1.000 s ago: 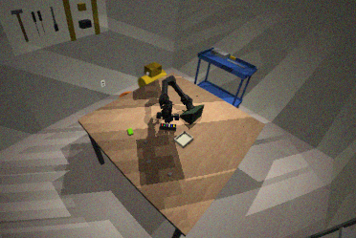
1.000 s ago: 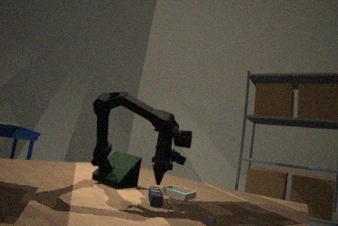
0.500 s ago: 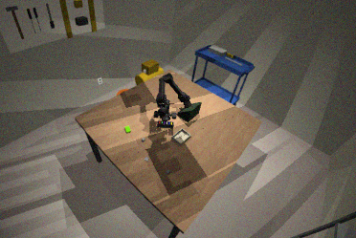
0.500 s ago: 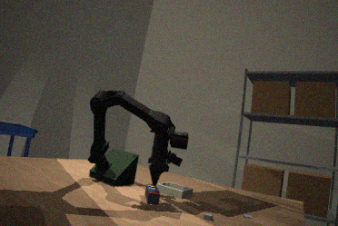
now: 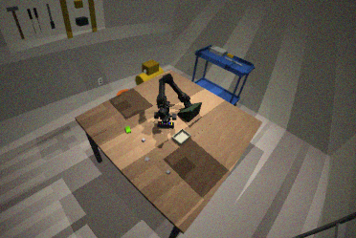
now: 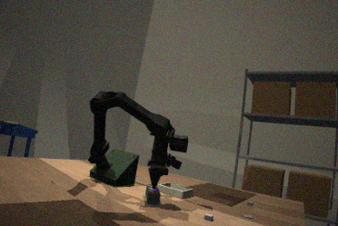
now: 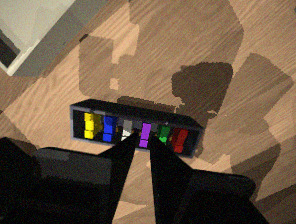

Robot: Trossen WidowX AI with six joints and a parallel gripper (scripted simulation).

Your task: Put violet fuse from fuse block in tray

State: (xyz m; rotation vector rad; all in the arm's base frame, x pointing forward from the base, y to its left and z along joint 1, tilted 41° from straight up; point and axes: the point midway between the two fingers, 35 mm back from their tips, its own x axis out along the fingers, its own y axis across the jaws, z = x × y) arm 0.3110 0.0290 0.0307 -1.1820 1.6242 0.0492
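Now: gripper tip 190 mm to the right of the tray, 40 mm above it and 20 mm past it.
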